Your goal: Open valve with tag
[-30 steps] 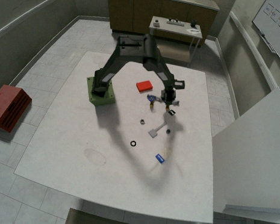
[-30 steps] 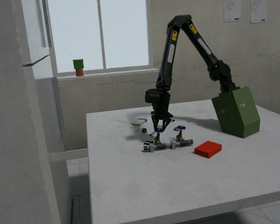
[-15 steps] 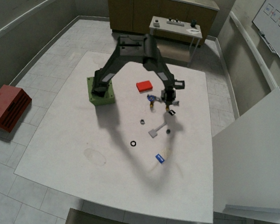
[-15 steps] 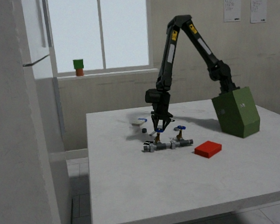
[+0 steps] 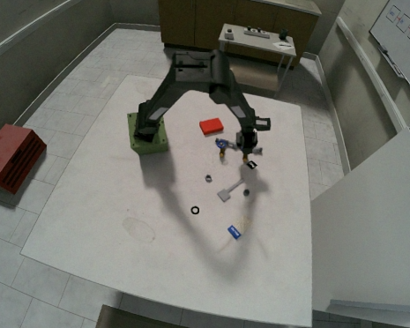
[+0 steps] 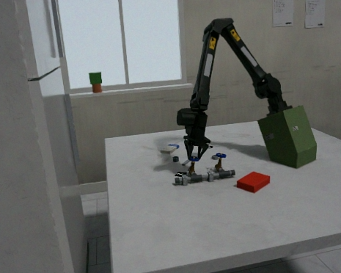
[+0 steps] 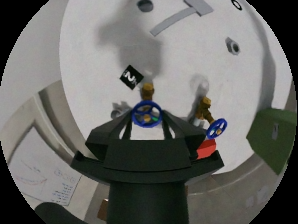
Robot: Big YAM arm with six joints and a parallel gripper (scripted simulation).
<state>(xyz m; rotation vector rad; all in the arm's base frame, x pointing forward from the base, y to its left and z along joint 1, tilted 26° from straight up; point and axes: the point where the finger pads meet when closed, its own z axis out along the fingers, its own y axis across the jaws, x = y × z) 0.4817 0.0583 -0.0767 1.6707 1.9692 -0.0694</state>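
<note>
Now: hand 8 cm above the small black tag, 5 cm short of it and 3 cm to the left of it. From my hand the other things lie so: grey paddle-shaped tool: 20 cm to the right, 8 cm below, 5 cm behind; then red block: 20 cm behind, 17 cm to the left, 7 cm below; then blue card: 37 cm to the right, 8 cm below, 2 cm ahead.
</note>
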